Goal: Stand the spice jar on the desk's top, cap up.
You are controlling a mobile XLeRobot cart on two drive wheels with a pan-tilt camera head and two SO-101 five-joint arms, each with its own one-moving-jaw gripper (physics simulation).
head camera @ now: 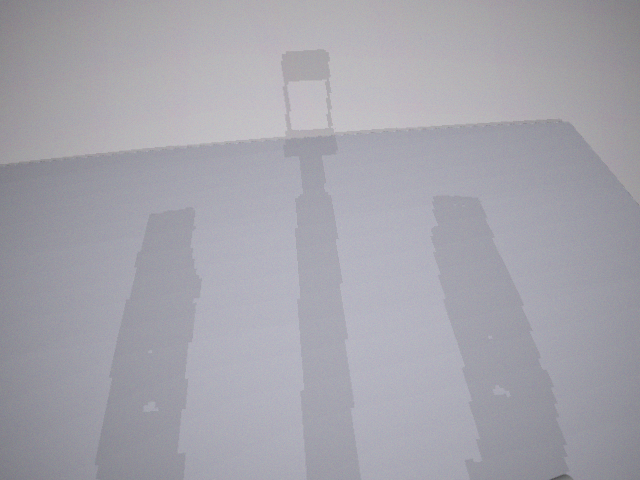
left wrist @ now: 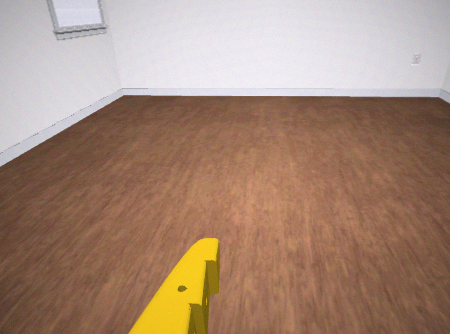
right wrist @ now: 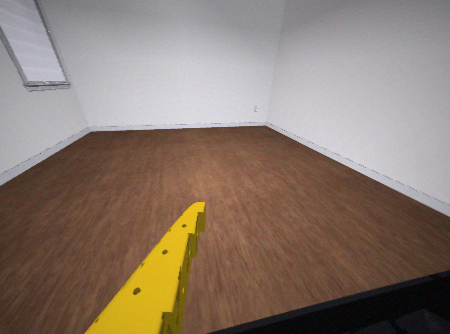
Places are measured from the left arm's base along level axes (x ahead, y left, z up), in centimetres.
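Where they show: left hand, tool point: [left wrist: 218, 258]; right hand, tool point: [right wrist: 205, 212].
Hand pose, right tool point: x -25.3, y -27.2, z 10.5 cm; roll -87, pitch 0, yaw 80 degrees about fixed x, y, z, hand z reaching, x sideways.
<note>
After its pixels a point has its place.
The light grey desk's top [head camera: 248, 310] @(z -5.5, x 52.2, y -6.3 cm) fills most of the head view, with its far edge against the wall. A small rounded sliver, likely the spice jar [head camera: 561, 477] @(z -2.2, x 28.1, y -32.6 cm), shows at the bottom edge of the head view, towards the right; the rest of it is cut off, so its pose and cap cannot be told. My left gripper [left wrist: 212, 252] is fully open and empty, with one yellow notched jaw in its wrist view. My right gripper [right wrist: 200, 212] is fully open and empty too, one yellow jaw showing. Both grippers point over the brown floor, away from the desk's top.
Shadows of my head post and both arms fall across the desk's top and the wall [head camera: 155, 67] @(z 6.9, x 93.2, y 9.9 cm). The wrist views show brown wooden floor [left wrist: 300, 200] @(z -77.5, x -161.1, y 5.1 cm) [right wrist: 275, 210] @(z -77.5, x -108.5, y 36.8 cm), white walls and a window [left wrist: 80, 12] @(z 19.0, x -315.7, y -213.8 cm) [right wrist: 37, 45] @(z 48.0, x -321.7, y -214.2 cm). A black part [right wrist: 350, 312] crosses the right wrist view's lower right corner.
</note>
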